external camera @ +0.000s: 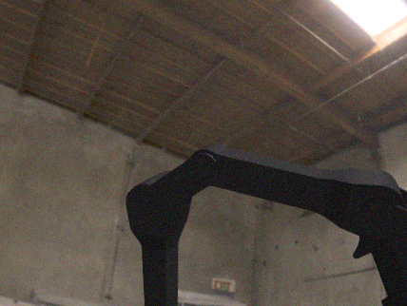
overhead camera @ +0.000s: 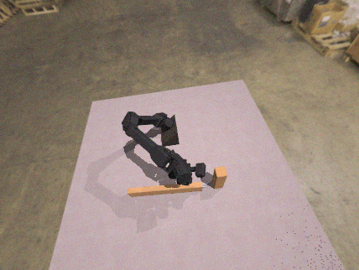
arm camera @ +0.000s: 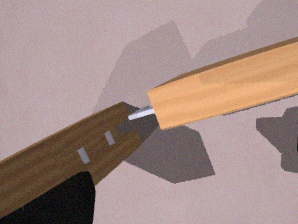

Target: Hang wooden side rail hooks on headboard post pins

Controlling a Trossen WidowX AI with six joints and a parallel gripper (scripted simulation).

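My gripper tip is 10 mm past the headboard post, 130 mm to the right of it and 40 mm above it.
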